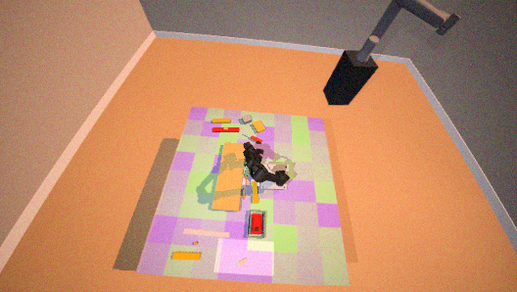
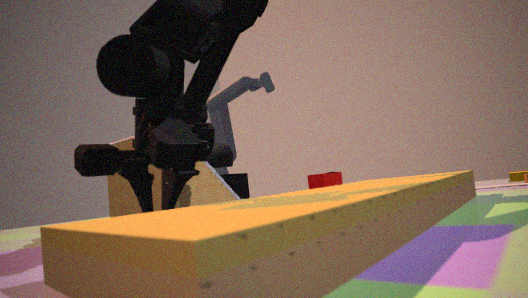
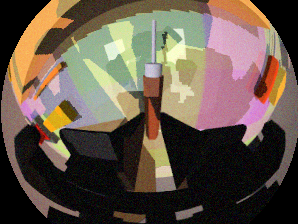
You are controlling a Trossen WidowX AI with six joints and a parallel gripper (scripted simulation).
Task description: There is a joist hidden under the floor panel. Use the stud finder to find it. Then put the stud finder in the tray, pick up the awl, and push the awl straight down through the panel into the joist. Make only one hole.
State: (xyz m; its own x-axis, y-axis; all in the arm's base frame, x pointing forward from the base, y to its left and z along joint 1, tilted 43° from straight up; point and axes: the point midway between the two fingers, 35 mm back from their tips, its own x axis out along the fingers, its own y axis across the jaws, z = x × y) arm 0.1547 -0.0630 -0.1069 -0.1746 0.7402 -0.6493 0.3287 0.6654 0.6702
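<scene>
Right now my gripper tip is 40 mm short of the awl and 10 mm to the left of it. Also, from my gripper tip: red stud finder (440 mm to the left, 50 mm ahead, 30 mm above); grey tray (420 mm to the left, 50 mm ahead); red level (350 mm to the right, 270 mm ahead).
</scene>
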